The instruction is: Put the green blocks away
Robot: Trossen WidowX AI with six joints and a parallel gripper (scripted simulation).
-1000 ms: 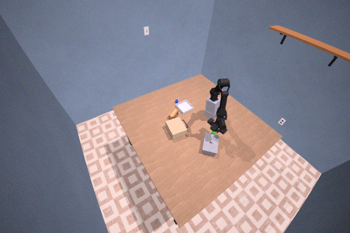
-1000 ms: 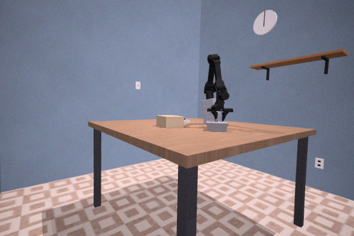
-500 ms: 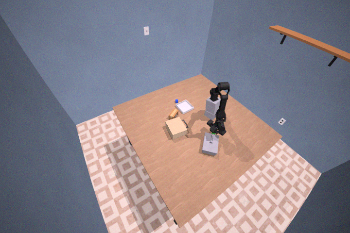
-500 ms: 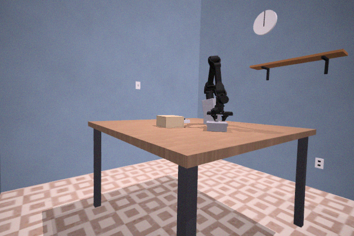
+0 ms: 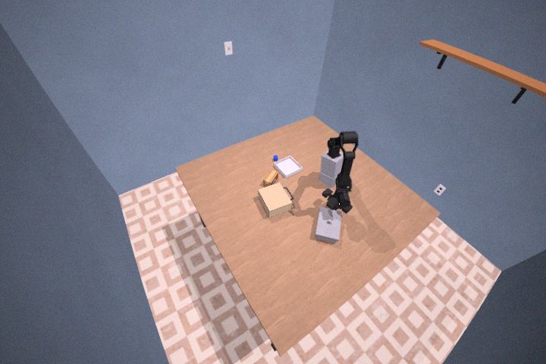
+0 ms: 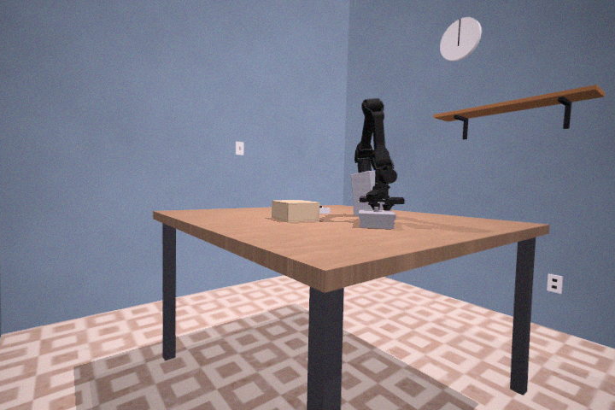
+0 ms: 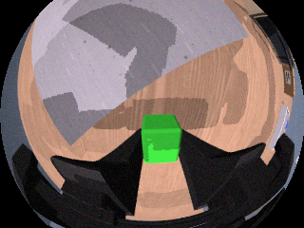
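Right now the white basket is 440 mm to the right of my hand, 50 mm ahead of it and 30 mm below it. Also, from my hand: grey lidded box: 120 mm ahead, 80 mm to the left, 10 mm above; drawer: 280 mm ahead, 210 mm to the right, 10 mm below; tan drawer cabinet: 310 mm ahead, 220 mm to the right.
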